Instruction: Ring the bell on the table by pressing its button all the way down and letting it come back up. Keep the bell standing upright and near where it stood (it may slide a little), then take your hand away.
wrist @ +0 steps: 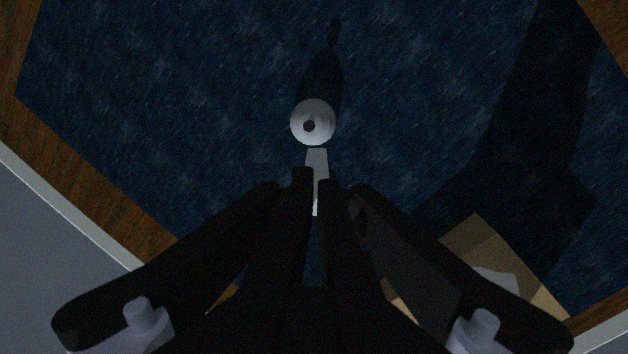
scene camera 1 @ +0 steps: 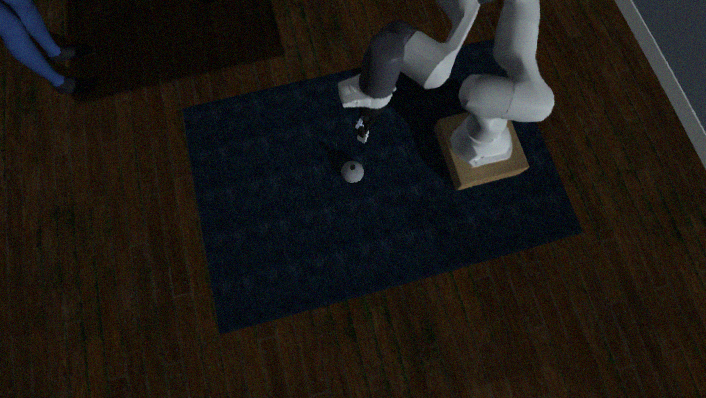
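The bell, a pale grey dome [scene camera 1: 352,172] [wrist: 320,111], stands upright on the dark blue table top [scene camera 1: 280,240] [wrist: 200,75]. Its small dark button [scene camera 1: 352,167] [wrist: 309,125] shows on top of the dome. My gripper [scene camera 1: 363,136] [wrist: 316,163] is shut with nothing between its fingers. It hangs above the table and apart from the bell. In the scene view its fingertips appear just above the bell in the picture; in the wrist view they appear just below the dome. The exact height of the fingertips over the bell is hard to tell.
The robot's base stands on a wooden block [scene camera 1: 487,177] [wrist: 475,235] at the right of the table in the scene view. A person's blue-clad legs [scene camera 1: 27,45] show at the upper left. A dark rug-like area [scene camera 1: 175,40] lies beyond the table. The arm casts a shadow.
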